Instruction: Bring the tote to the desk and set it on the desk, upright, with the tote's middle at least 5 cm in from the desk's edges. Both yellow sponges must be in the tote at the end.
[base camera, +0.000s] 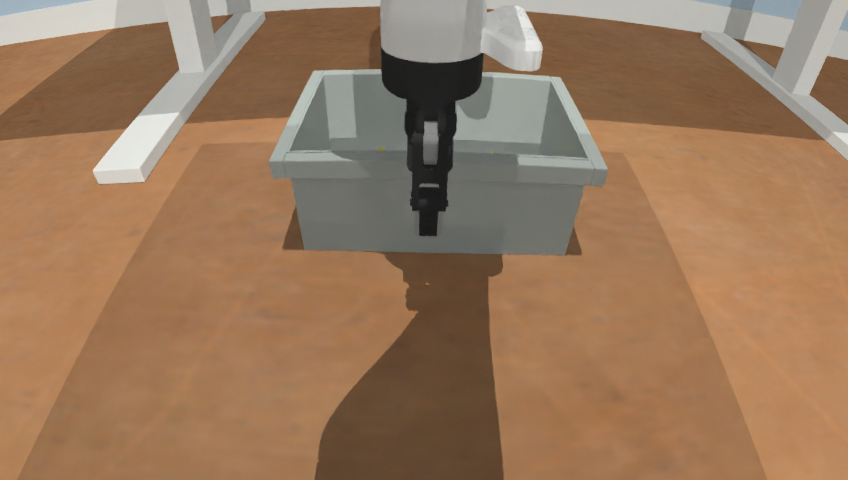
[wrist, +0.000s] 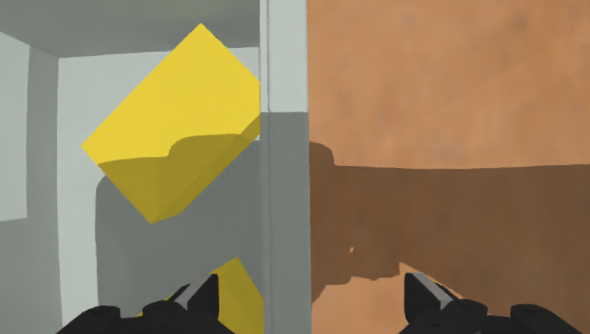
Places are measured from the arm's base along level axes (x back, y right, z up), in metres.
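Pixels of known places: gripper, fingertip midpoint: (base camera: 428, 199) (wrist: 311, 294).
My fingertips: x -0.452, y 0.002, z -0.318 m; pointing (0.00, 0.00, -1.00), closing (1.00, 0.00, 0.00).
Behind a point stands the place of what it marks.
The grey tote (base camera: 357, 208) {x -0.466, y -0.065, z -0.341 m} (wrist: 284, 60) {x -0.461, y 0.096, z -0.277 m} stands upright on the floor. One yellow sponge (wrist: 170, 110) {x -0.530, y 0.093, z -0.349 m} lies at an angle inside it, and a second yellow sponge (wrist: 240, 295) {x -0.493, y -0.014, z -0.360 m} is inside near the bottom of the wrist view, partly hidden by a finger. Small yellow bits show over the near rim in the base view. My gripper (base camera: 428, 227) {x -0.452, y 0.002, z -0.318 m} (wrist: 311, 294) {x -0.452, y 0.002, z -0.318 m} is open and empty, pointing down at the tote's near long wall. In the wrist view one finger is on the inner side of that wall and the other on the outer side. The desk's top does not show.
A white leg (base camera: 191, 38) {x -0.895, y -0.421, z -0.304 m} on a long foot (base camera: 139, 145) stands at the left beyond the tote. Another white leg (base camera: 806, 50) {x -0.960, y 0.782, z -0.275 m} and its foot (base camera: 761, 66) stand at the far right. A pale wall runs along the back. The arm's shadow falls across the tote and floor.
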